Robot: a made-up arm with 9 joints.
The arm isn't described. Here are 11 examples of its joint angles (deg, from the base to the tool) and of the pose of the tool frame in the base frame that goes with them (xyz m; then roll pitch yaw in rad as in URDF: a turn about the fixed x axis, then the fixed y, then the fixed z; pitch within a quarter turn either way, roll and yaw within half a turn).
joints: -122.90 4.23 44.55 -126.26 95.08 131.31 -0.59 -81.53 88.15
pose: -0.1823 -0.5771 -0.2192 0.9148 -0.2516 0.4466
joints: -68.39 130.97 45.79 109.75 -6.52 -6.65 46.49 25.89 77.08
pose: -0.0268 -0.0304 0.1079 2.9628 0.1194 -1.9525
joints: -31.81 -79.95 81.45 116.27 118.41 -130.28 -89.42 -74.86 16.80
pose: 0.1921 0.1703 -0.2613 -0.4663 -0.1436 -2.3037
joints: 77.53 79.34 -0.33 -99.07 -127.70 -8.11 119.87 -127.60 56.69
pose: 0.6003 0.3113 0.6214 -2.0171 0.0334 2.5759
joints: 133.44 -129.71 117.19 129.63 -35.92 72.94 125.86 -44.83 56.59
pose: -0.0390 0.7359 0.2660 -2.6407 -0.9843 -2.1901
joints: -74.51 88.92 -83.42 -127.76 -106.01 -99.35 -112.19 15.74 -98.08
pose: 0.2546 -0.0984 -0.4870 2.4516 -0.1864 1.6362
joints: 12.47 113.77 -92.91 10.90 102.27 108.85 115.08 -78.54 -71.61
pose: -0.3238 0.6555 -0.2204 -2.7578 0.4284 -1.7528
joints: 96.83 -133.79 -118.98 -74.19 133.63 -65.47 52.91 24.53 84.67
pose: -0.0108 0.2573 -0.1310 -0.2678 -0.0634 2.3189
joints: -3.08 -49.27 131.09 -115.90 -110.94 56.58 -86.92 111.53 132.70
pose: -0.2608 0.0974 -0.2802 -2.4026 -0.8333 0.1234
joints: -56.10 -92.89 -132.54 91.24 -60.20 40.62 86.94 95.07 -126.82
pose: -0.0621 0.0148 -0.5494 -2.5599 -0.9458 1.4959
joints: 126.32 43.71 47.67 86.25 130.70 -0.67 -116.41 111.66 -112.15
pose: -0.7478 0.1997 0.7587 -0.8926 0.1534 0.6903
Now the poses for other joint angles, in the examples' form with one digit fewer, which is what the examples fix.
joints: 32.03 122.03 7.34 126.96 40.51 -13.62 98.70 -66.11 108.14
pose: -0.577 0.522 0.332 -2.803 0.411 -0.167
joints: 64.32 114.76 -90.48 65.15 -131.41 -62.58 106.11 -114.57 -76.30
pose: -0.340 -0.285 -0.427 -1.773 -0.272 1.425
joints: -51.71 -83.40 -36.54 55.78 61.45 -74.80 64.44 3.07 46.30
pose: -0.186 -0.245 -0.036 -1.949 -0.077 -0.652
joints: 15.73 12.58 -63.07 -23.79 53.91 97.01 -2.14 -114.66 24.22
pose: -0.446 0.304 0.428 0.873 1.127 0.906
